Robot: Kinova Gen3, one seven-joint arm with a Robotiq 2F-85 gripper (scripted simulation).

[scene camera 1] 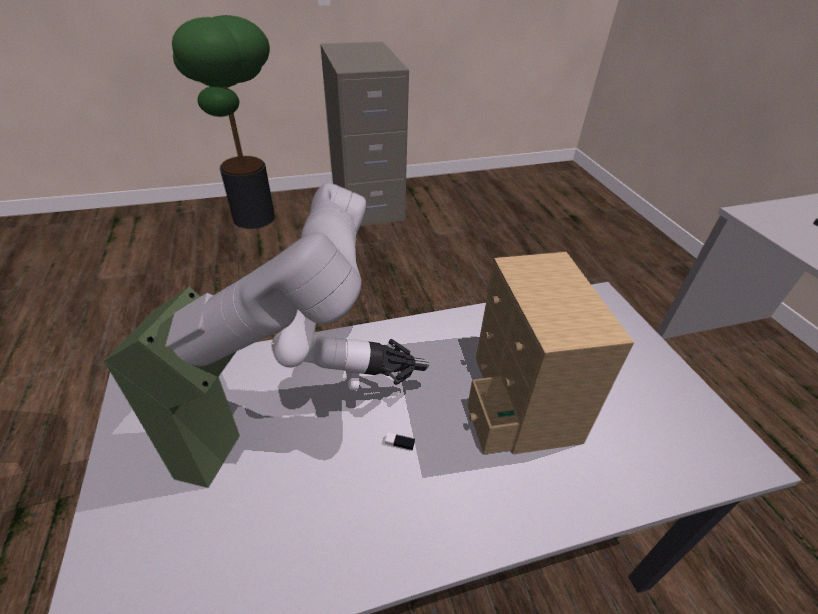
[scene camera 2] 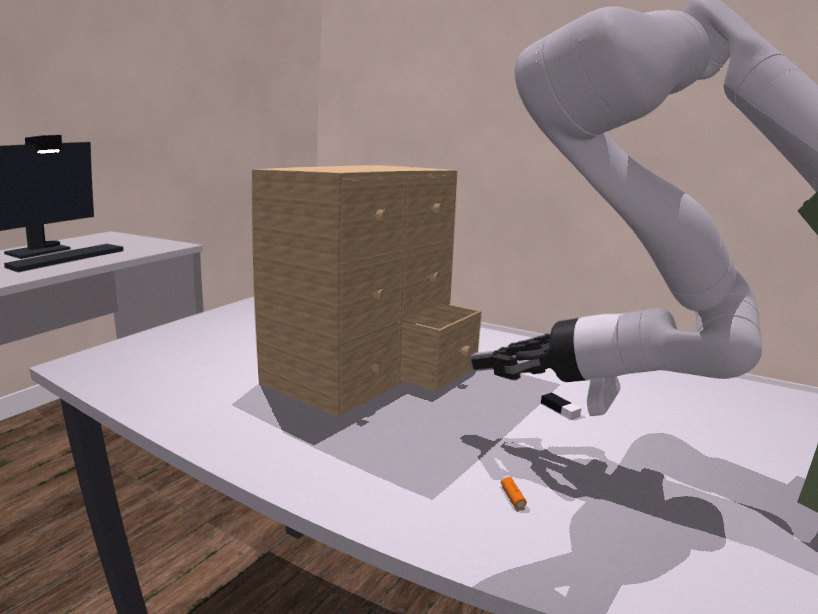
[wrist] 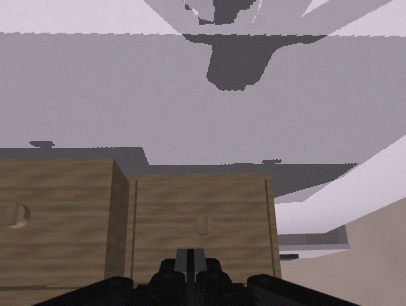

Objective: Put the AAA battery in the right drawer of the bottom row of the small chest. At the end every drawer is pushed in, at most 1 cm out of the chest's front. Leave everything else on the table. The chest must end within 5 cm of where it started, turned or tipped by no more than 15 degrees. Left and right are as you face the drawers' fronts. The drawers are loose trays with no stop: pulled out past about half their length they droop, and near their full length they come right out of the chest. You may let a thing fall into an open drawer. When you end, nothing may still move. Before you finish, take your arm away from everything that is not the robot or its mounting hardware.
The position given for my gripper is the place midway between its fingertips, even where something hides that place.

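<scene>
A wooden chest [scene camera 2: 296, 216] is visible, and the chest appears also in scene camera 1 [scene camera 1: 584, 346]. My gripper [scene camera 2: 472, 362] is visible too, as it is in the wrist view [wrist: 190, 268] and in scene camera 1 [scene camera 1: 427, 365].
</scene>
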